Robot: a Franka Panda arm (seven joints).
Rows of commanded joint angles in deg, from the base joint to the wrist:
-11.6, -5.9, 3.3, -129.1, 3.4, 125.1, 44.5
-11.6, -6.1, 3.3, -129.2, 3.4, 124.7, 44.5
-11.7, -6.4, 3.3, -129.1, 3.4, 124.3, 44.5
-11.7, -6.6, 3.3, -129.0, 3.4, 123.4, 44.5
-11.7, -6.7, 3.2, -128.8, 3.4, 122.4, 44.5
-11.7, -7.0, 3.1, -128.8, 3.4, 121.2, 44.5
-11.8, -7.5, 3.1, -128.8, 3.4, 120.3, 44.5
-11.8, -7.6, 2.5, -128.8, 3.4, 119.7, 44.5
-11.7, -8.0, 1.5, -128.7, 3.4, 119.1, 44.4
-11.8, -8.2, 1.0, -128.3, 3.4, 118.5, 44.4
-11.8, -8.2, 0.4, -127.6, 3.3, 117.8, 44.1
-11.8, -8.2, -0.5, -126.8, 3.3, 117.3, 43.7
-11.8, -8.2, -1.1, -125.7, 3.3, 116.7, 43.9
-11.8, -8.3, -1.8, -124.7, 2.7, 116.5, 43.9
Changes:
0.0, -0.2, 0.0, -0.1, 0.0, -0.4, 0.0
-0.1, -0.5, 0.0, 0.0, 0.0, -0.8, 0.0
-0.1, -0.7, 0.0, 0.1, 0.0, -1.7, 0.0
-0.1, -0.8, -0.1, 0.3, 0.0, -2.7, 0.0
-0.1, -1.1, -0.2, 0.3, 0.0, -3.9, 0.0
-0.2, -1.6, -0.2, 0.3, 0.0, -4.8, 0.0
-0.2, -1.7, -0.8, 0.3, 0.0, -5.4, 0.0
-0.1, -2.1, -1.8, 0.4, 0.0, -6.0, -0.1
-0.2, -2.3, -2.3, 0.8, 0.0, -6.6, -0.1
-0.2, -2.3, -2.9, 1.5, -0.1, -7.3, -0.4
-0.2, -2.3, -3.8, 2.3, -0.1, -7.8, -0.8
-0.2, -2.3, -4.4, 3.4, -0.1, -8.4, -0.6
-0.2, -2.4, -5.1, 4.4, -0.7, -8.6, -0.6

